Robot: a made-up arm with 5 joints. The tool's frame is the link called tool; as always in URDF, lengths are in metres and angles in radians. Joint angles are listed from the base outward.
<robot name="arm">
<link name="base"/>
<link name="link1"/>
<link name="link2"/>
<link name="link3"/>
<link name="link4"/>
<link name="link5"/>
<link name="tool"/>
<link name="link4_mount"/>
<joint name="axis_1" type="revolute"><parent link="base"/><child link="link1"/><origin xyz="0.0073 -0.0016 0.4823" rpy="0 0 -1.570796"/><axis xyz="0 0 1"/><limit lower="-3.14" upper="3.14"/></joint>
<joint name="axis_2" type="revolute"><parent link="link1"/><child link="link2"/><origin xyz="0.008 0.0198 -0.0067" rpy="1.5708 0 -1.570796"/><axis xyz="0 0 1"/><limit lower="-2.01" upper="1.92"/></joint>
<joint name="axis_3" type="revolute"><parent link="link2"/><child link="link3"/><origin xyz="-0.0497 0.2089 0.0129" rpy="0 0 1.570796"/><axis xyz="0 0 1"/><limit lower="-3.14" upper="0.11"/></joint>
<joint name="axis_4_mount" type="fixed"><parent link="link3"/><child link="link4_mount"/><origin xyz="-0.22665 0.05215 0.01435" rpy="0 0 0"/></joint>
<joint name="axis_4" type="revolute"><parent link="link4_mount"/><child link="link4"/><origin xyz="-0.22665 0.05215 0.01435" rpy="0 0 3.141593"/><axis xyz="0 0 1"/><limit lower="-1.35" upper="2.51"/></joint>
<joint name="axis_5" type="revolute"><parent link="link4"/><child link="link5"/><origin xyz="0.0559 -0.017 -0.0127" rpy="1.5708 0 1.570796"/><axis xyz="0 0 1"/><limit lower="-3.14" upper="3.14"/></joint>
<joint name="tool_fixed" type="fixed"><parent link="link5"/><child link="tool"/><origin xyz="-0.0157 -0.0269 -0.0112" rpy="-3.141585 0 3.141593"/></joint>
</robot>
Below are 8 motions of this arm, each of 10 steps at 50 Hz.
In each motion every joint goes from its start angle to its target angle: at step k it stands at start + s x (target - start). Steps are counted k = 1, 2, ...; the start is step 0. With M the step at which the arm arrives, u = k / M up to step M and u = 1 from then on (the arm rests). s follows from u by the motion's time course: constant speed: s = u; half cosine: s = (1 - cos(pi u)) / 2; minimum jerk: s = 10 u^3 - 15 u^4 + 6 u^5.
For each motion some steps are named. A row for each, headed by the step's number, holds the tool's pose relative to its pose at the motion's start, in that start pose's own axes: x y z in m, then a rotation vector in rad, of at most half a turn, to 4 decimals.
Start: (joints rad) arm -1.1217 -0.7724 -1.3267 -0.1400 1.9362
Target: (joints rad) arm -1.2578 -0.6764 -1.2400 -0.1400 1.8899
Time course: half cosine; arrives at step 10
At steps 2, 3, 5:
2: 0.0071 -0.0072 -0.0025 -0.0127 -0.0158 0.0124
3: 0.0155 -0.0154 -0.0051 -0.0273 -0.0342 0.0265
5: 0.0388 -0.0366 -0.0107 -0.0665 -0.0835 0.0628

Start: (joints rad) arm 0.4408 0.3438 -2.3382 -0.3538 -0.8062
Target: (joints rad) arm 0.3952 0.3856 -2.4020 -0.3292 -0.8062
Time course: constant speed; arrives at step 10
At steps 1, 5, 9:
1: -0.0016 -0.0017 -0.0004 -0.0021 0.0025 0.0032
5: -0.0080 -0.0084 -0.0017 -0.0103 0.0126 0.0160
9: -0.0143 -0.0152 -0.0029 -0.0186 0.0228 0.0288

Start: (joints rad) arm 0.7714 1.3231 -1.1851 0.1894 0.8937
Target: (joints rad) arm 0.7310 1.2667 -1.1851 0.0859 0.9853
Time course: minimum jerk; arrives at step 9
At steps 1, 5, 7, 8, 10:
1: 0.0003 0.0001 0.0003 0.0015 -0.0010 -0.0015
5: 0.0138 0.0072 0.0140 0.0809 -0.0530 -0.0787
7: 0.0213 0.0106 0.0216 0.1245 -0.0801 -0.1206
8: 0.0228 0.0112 0.0232 0.1334 -0.0855 -0.1291
10: 0.0230 0.0114 0.0235 0.1350 -0.0864 -0.1306

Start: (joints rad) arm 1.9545 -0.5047 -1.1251 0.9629 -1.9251
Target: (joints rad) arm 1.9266 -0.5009 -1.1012 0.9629 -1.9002
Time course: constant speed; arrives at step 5
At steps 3, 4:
3: -0.0068 0.0050 -0.0084 0.0191 0.0040 -0.0282
4: -0.0091 0.0068 -0.0111 0.0255 0.0053 -0.0376

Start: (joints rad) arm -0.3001 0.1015 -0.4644 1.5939 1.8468
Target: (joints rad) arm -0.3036 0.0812 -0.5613 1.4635 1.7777
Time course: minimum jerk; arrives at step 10
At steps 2, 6, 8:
2: 0.0002 -0.0002 0.0027 0.0138 0.0041 0.0039
6: 0.0033 -0.0036 0.0318 0.1631 0.0443 0.0461
8: 0.0048 -0.0056 0.0441 0.2257 0.0591 0.0633

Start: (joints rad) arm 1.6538 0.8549 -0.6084 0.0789 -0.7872
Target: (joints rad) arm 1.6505 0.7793 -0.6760 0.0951 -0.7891
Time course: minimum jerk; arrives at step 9
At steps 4, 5, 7, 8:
4: 0.0156 -0.0161 0.0155 -0.0354 -0.0358 -0.0005
5: 0.0235 -0.0243 0.0241 -0.0539 -0.0544 -0.0008
7: 0.0354 -0.0368 0.0381 -0.0826 -0.0833 -0.0012
8: 0.0378 -0.0392 0.0411 -0.0884 -0.0891 -0.0013

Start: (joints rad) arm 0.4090 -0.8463 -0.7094 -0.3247 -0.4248
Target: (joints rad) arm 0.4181 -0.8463 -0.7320 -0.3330 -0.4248
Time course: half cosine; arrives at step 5
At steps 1, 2, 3, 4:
1: 0.0012 -0.0002 0.0000 -0.0005 -0.0030 -0.0003
2: 0.0042 -0.0006 0.0001 -0.0017 -0.0110 -0.0010
3: 0.0080 -0.0011 0.0003 -0.0032 -0.0208 -0.0019
4: 0.0110 -0.0016 0.0004 -0.0044 -0.0287 -0.0026

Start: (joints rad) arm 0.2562 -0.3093 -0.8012 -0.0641 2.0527
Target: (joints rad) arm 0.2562 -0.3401 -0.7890 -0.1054 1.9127
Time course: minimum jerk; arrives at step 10
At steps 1, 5, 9, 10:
1: 0.0000 0.0001 0.0001 0.0005 0.0002 0.0012
5: -0.0001 0.0048 0.0033 0.0270 0.0129 0.0700
9: -0.0002 0.0096 0.0065 0.0544 0.0238 0.1388
10: -0.0002 0.0097 0.0066 0.0549 0.0240 0.1400

